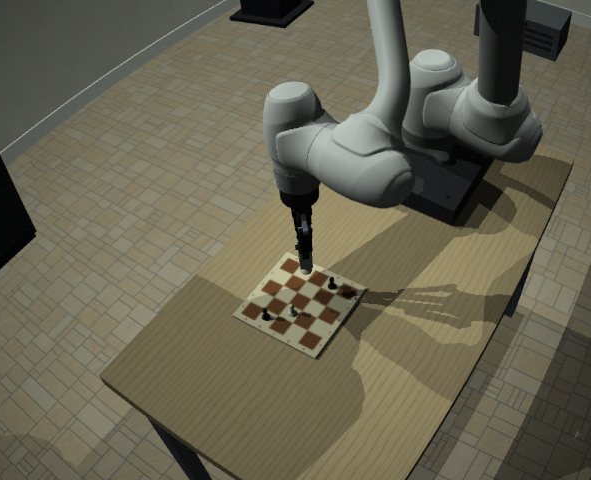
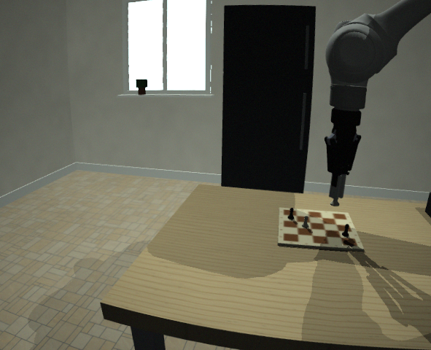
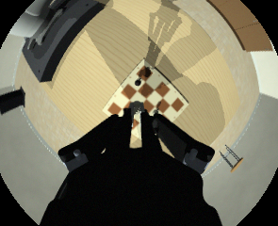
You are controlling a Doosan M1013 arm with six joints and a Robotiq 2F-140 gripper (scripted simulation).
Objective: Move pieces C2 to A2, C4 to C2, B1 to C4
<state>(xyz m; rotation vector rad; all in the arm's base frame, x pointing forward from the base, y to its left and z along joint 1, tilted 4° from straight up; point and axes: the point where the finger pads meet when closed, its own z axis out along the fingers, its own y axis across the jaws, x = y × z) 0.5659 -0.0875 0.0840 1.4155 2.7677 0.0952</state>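
The small chessboard lies 12 cm below my hand and 4 cm ahead of it. Round my hand: tall white piece (3 cm below); small white piece (11 cm below, 7 cm ahead).
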